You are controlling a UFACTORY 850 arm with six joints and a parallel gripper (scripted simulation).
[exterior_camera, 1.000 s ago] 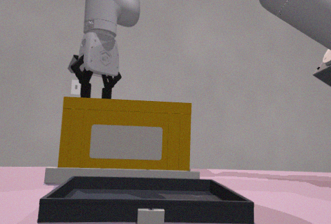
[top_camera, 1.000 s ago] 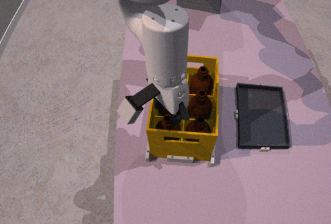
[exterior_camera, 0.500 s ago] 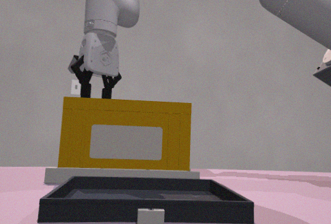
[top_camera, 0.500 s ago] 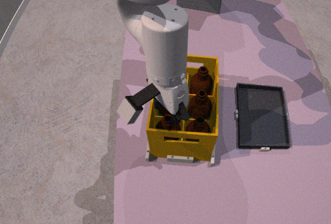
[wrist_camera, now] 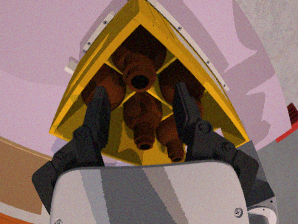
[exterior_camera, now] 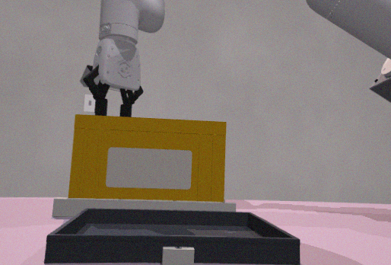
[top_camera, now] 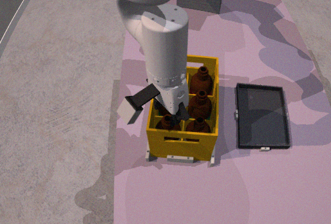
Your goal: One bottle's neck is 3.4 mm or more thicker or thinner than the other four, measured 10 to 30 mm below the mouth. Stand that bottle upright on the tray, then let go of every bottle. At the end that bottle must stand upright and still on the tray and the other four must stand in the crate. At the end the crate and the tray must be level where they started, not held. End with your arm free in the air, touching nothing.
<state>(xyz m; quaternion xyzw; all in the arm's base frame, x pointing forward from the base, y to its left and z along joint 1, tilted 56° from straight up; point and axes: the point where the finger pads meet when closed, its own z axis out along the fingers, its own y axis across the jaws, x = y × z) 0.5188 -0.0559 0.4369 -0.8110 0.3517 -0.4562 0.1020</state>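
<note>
My gripper is now 120 mm above the yellow crate, 80 mm past it and 60 mm to the right of it. Also, from my hand: tray: 340 mm to the left, 190 mm below, 70 mm behind; then bottle: 160 mm behind, 120 mm to the left, 110 mm below.
</note>
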